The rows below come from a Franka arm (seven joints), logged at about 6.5 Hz.
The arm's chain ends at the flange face. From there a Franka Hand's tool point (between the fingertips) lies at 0.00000 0.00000 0.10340 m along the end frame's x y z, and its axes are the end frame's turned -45 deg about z.
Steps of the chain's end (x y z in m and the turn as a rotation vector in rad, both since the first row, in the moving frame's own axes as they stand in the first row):
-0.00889, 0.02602, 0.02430, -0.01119, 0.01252, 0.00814
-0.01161, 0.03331, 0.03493, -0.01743, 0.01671, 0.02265
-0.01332, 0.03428, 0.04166, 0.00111, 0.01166, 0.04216
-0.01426, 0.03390, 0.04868, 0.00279, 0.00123, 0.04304
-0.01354, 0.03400, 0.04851, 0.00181, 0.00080, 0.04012
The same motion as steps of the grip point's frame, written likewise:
-0.02459, 0.01385, 0.02429, -0.01677, 0.00094, 0.00814
-0.03184, 0.01784, 0.03490, -0.02414, -0.00051, 0.02265
-0.03274, 0.01561, 0.04165, -0.00746, 0.00903, 0.04216
-0.03376, 0.01378, 0.04868, 0.00110, 0.00284, 0.04304
-0.03342, 0.01440, 0.04851, 0.00071, 0.00185, 0.04012

